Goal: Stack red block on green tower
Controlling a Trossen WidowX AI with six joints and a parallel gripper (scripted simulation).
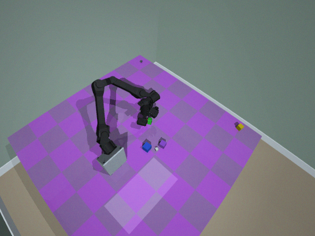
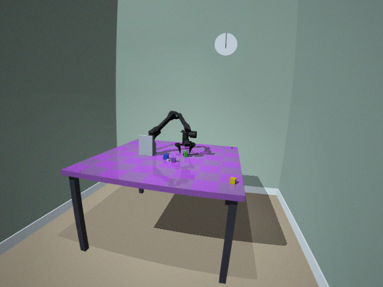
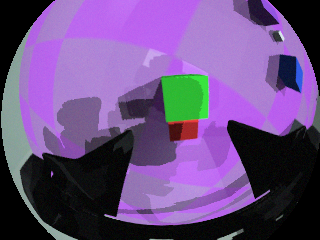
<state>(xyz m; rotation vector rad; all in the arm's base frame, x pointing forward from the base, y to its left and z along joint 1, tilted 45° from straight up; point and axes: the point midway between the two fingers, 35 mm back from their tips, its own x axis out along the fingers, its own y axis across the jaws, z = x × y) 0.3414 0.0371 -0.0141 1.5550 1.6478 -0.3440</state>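
My gripper tip is 1 cm above the red block. Round my gripper tip: blue block 16 cm behind, 14 cm to the right; then small white block 19 cm to the right, 12 cm behind, 2 cm below; then purple block 20 cm to the right, 8 cm behind, 1 cm below.
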